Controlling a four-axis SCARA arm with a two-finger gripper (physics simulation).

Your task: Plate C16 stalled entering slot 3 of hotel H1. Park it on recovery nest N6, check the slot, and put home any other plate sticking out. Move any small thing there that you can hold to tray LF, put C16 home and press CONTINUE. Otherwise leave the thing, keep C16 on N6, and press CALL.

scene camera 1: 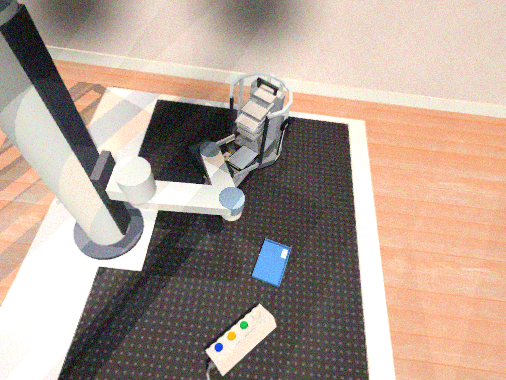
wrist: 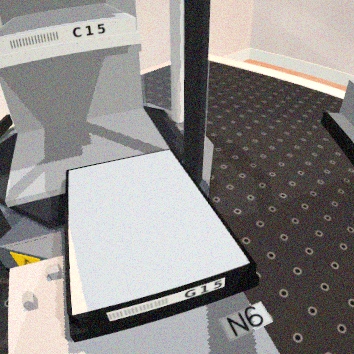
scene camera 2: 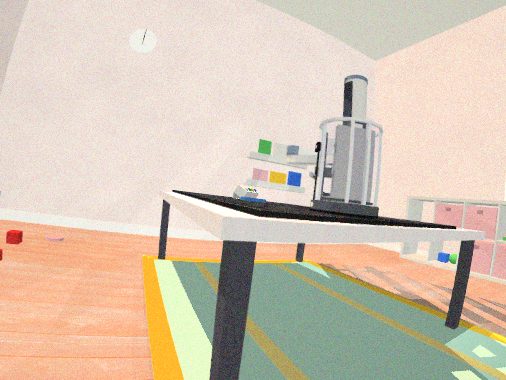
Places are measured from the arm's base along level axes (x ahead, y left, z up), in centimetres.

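Pixels of known places: gripper, fingertip midpoint: (scene camera 1: 245, 150) (wrist: 161, 94) (scene camera 2: 329, 175); arm's base, link origin: (scene camera 1: 110, 228).
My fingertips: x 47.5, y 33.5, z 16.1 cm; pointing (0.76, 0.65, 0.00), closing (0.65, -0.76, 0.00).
Observation:
Ahead of a thing's pixels: the offset from my fingertips to its top centre. "spot": to the spot under its first point.
A plate labelled G15 {dx -0.9, dy +1.5, dz -6.0 cm} (wrist: 155, 230) (scene camera 1: 243, 158), with a pale top and black sides, lies on nest N6 {spot: dx -3.1, dy -5.0, dz -8.8 cm} (wrist: 200, 325). Hotel H1 {dx +3.5, dy +14.0, dz +19.3 cm} (scene camera 1: 273, 135) (scene camera 2: 342, 165) stands behind it. A white plate labelled C15 {dx +2.1, dy +11.9, dz +2.5 cm} (wrist: 100, 35) sits in the hotel above the nest's level. Other plates {spot: dx +2.2, dy +11.7, dz +11.6 cm} (scene camera 1: 256, 108) show higher in the stack, their labels unreadable. No C16 label is readable. My gripper (wrist: 161, 94) is open and empty, its fingers wide apart at the left and right edges of the wrist view, above G15. A blue tray {dx +14.9, dy -39.9, dz -13.1 cm} (scene camera 1: 271, 262) (scene camera 2: 254, 200) and a button box {dx +6.6, dy -67.2, dz -6.4 cm} (scene camera 1: 250, 337) (scene camera 2: 246, 192) are on the mat.
A black post {spot: dx +6.1, dy +2.9, dz -2.4 cm} (wrist: 196, 90) rises behind and right of G15, and a white ring (scene camera 1: 291, 102) (scene camera 2: 378, 126) with bars surrounds the hotel. A pale block with small grey pegs {spot: dx -8.3, dy +1.6, dz -8.0 cm} (wrist: 30, 300) and a yellow warning sign {spot: dx -7.2, dy +7.7, dz -11.8 cm} (wrist: 24, 259) are left of the nest. The arm's column (scene camera 1: 55, 165) stands at left.

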